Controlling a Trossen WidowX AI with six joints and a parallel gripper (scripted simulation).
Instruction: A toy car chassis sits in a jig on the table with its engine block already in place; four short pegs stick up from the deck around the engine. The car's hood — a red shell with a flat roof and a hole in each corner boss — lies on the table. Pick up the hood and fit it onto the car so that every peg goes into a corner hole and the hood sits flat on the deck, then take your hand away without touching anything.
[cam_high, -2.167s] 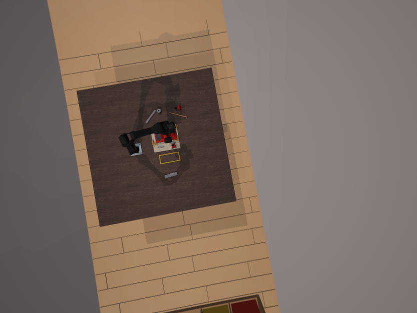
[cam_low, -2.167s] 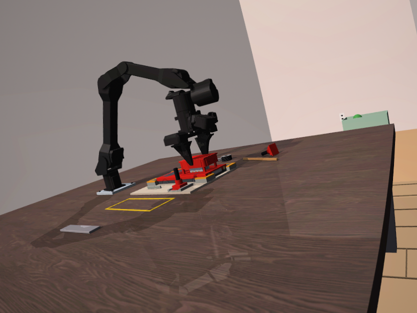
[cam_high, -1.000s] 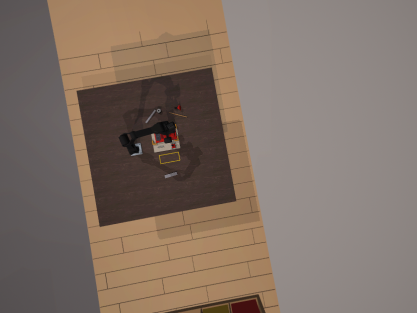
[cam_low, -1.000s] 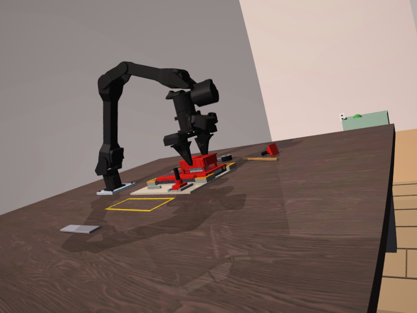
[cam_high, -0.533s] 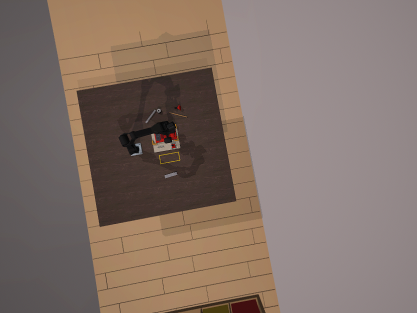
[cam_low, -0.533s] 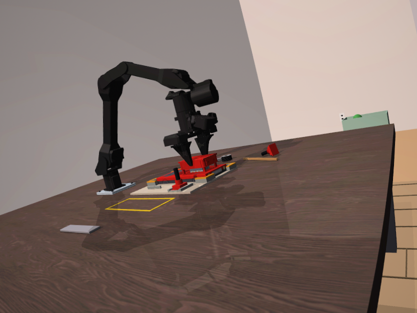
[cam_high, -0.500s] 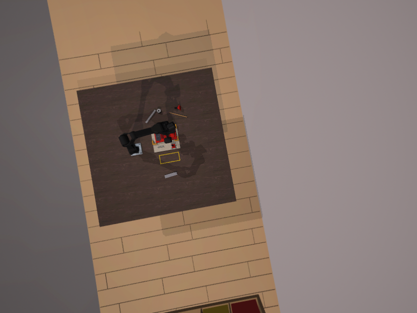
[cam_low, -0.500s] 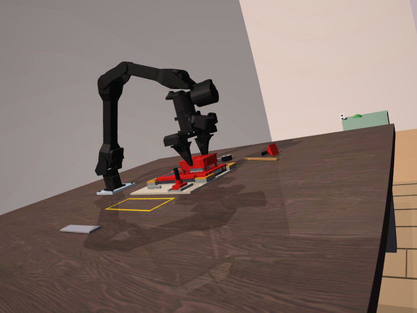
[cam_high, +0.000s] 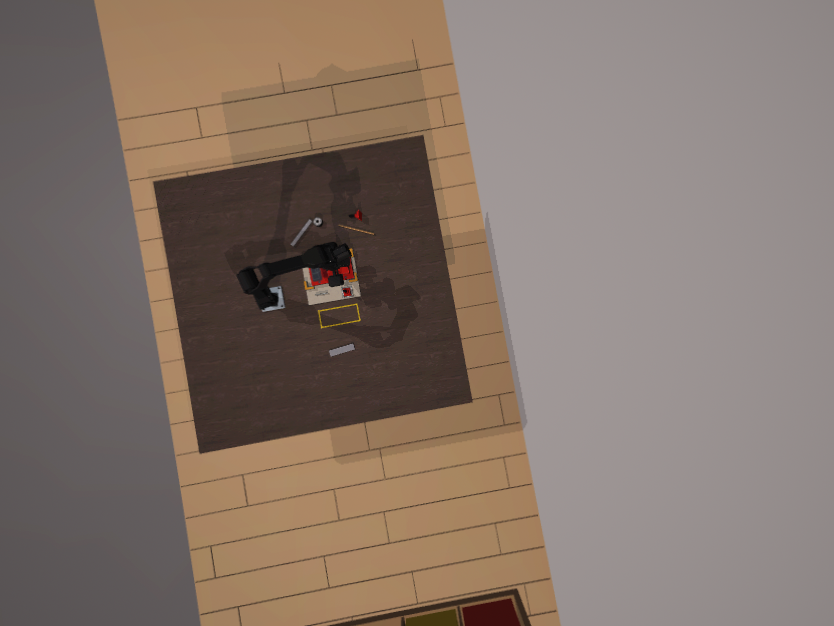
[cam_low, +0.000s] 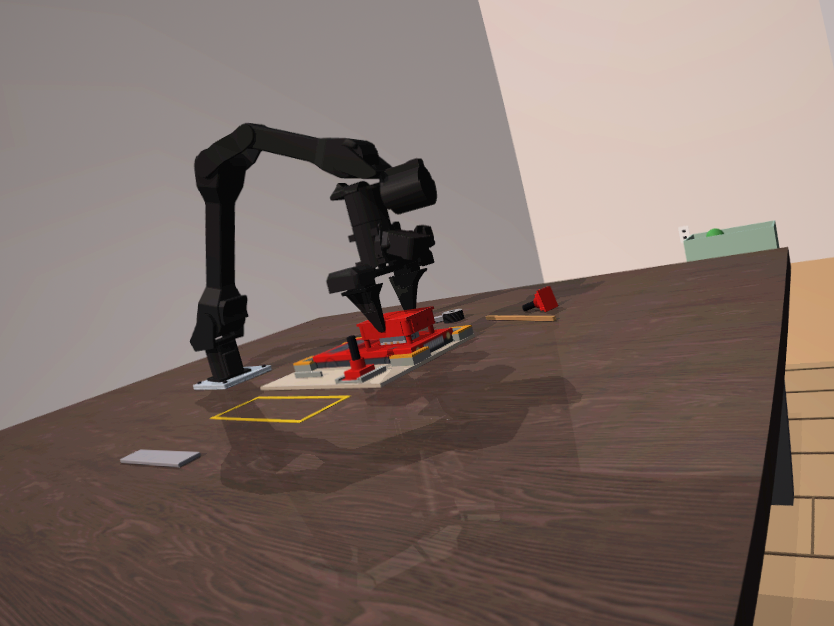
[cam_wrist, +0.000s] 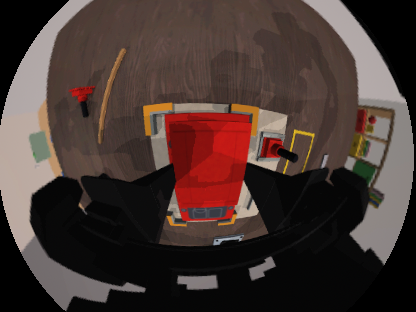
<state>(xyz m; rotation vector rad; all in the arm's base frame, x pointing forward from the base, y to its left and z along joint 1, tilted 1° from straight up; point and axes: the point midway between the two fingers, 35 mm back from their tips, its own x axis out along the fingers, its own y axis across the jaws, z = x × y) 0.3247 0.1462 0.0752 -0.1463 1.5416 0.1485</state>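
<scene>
My gripper tip is now 1 cm below the red hood. The rest, counted from my gripper tip: cream jig plate (4 cm behind, 2 cm to the right, 4 cm below); then wooden stick (7 cm ahead, 19 cm to the left, 4 cm below); then grey engine block (2 cm below).
</scene>
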